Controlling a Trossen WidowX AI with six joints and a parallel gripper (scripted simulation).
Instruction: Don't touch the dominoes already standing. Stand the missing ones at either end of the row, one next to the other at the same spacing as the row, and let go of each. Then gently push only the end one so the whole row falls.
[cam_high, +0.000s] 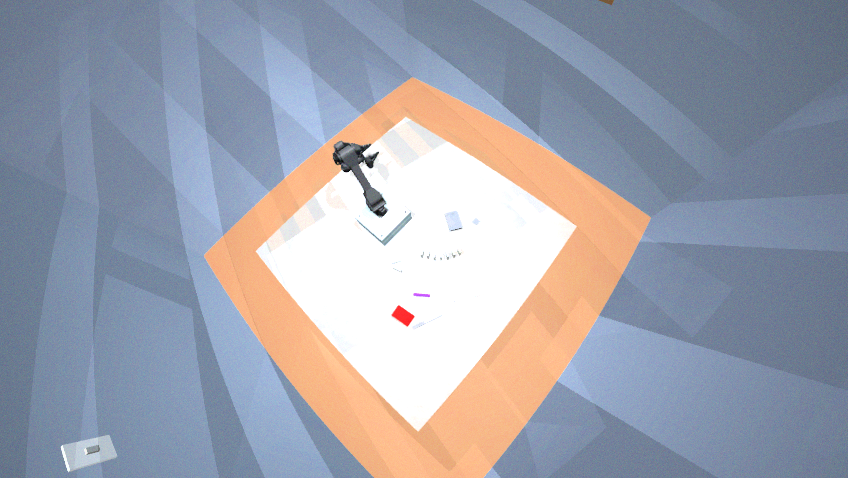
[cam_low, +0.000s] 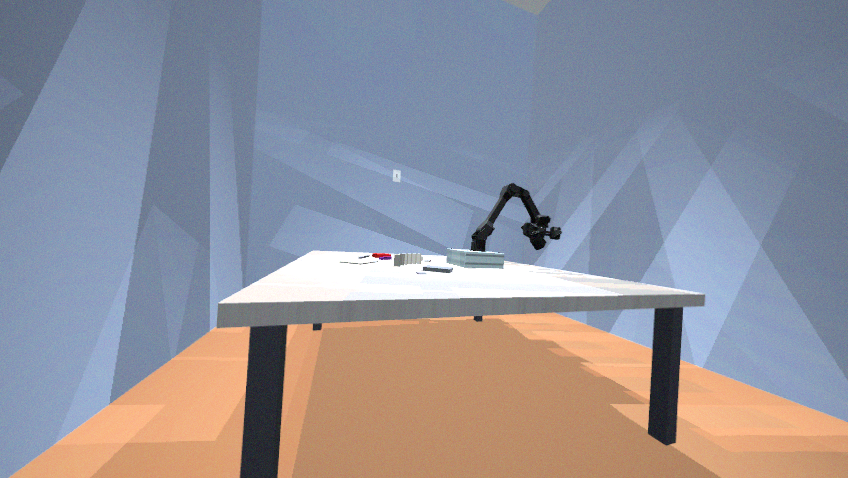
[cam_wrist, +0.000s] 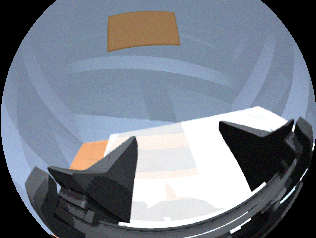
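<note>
Right now the red block is 67 cm ahead of my gripper tip, 57 cm to the right of it and 19 cm below it. Round my gripper tip: grey pen 78 cm ahead, 52 cm to the right, 19 cm below; then purple stick 68 cm ahead, 44 cm to the right, 19 cm below; then flat grey slab 56 cm ahead, 3 cm to the right, 19 cm below.
</note>
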